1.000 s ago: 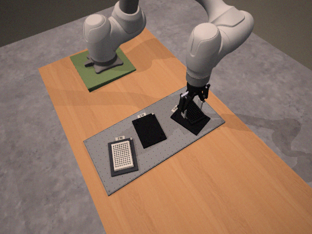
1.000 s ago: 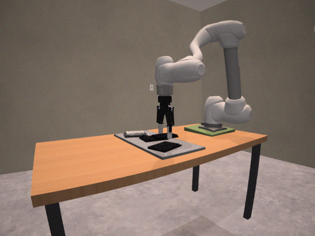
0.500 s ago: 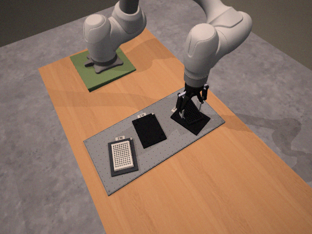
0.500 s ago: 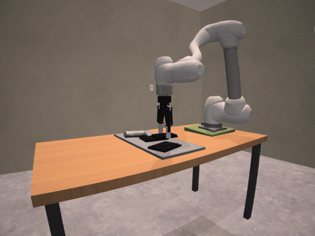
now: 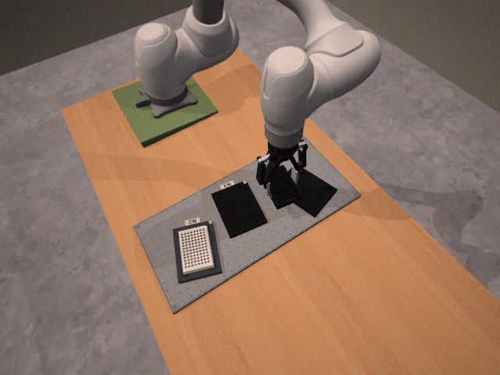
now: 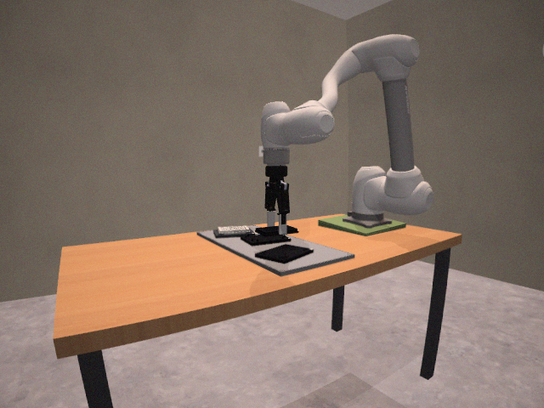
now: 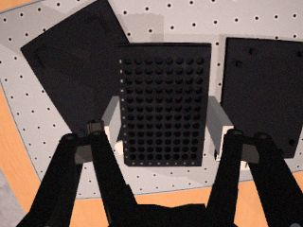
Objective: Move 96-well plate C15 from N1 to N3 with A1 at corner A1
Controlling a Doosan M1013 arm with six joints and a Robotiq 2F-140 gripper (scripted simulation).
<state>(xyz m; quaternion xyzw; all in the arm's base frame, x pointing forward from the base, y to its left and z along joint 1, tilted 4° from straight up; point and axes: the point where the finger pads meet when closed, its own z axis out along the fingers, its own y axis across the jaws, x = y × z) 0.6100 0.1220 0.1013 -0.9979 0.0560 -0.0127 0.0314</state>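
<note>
Right now my hand is 13 cm to the left of the black landing nest N3, 8 cm above it and 3 cm past it. Also, from my hand: black 96-well plate C15: 2 cm below; then black plate nest N1: 8 cm to the left, 8 cm below, 2 cm ahead; then N1 label: 9 cm below, 7 cm behind, 5 cm to the left.
</note>
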